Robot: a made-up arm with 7 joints.
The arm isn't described. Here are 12 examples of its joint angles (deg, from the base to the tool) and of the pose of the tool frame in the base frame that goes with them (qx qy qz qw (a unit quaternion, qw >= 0); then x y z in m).
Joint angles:
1: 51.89 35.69 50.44 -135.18 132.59 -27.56 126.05
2: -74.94 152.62 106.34 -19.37 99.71 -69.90 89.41
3: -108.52 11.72 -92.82 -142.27 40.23 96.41 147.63
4: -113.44 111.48 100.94 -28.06 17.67 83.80 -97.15
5: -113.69 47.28 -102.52 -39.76 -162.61 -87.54 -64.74
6: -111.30 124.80 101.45 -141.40 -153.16 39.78 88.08
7: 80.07 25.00 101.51 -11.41 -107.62 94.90 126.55
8: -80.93 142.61 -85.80 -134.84 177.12 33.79 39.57
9: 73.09 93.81 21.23 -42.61 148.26 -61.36 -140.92
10: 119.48 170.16 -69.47 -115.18 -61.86 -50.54 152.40
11: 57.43 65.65 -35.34 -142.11 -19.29 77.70 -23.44
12: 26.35 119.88 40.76 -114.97 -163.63 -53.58 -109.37
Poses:
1: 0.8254 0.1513 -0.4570 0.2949 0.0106 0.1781 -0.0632
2: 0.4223 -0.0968 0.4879 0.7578 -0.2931 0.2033 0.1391
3: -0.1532 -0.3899 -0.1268 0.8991 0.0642 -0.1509 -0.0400
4: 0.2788 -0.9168 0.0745 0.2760 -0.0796 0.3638 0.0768
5: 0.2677 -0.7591 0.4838 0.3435 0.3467 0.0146 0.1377
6: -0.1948 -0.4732 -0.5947 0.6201 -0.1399 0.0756 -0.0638
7: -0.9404 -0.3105 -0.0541 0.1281 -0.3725 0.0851 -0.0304
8: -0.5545 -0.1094 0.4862 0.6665 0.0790 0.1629 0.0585
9: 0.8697 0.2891 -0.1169 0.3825 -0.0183 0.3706 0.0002
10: 0.0903 0.9634 0.0500 0.2474 0.0092 0.2433 0.0027
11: 0.2082 0.1165 -0.6497 0.7218 -0.0383 0.0600 -0.1536
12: 0.3223 -0.6987 -0.0556 0.6363 0.1926 0.1013 0.1103
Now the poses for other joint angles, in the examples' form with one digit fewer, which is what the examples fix.
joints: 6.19 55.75 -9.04 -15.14 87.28 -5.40 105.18
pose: -0.088 -0.481 0.871 0.042 0.014 0.311 -0.223
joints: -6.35 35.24 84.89 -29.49 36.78 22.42 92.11
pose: 0.266 0.321 -0.886 0.204 0.045 0.285 -0.247
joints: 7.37 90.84 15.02 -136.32 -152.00 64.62 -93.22
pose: -0.679 -0.471 -0.453 0.334 0.151 0.106 0.024
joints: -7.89 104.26 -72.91 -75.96 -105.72 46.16 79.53
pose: 0.532 -0.196 -0.755 0.329 0.082 0.303 -0.095
